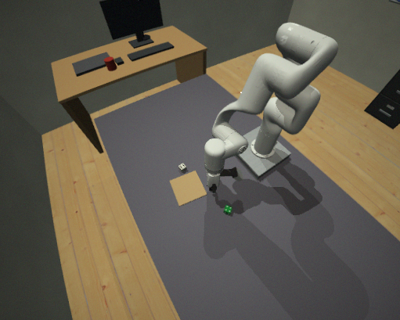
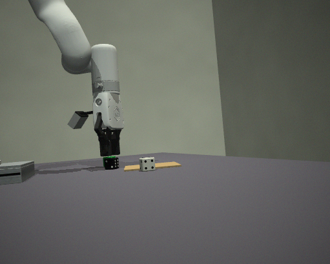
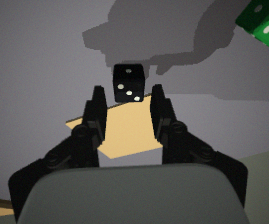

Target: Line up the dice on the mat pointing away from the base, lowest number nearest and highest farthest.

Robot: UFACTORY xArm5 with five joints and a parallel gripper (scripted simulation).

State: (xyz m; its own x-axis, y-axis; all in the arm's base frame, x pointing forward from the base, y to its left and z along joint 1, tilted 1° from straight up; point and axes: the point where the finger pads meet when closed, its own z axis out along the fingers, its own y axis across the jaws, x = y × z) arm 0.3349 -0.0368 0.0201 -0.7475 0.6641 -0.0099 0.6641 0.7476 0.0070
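Now: the black die 4 cm below my hand. Round my hand: tan mat 9 cm ahead, 8 cm to the right, 5 cm below; then green die 3 cm ahead, 13 cm to the left, 4 cm below; then white die 4 cm ahead, 18 cm to the right, 4 cm below.
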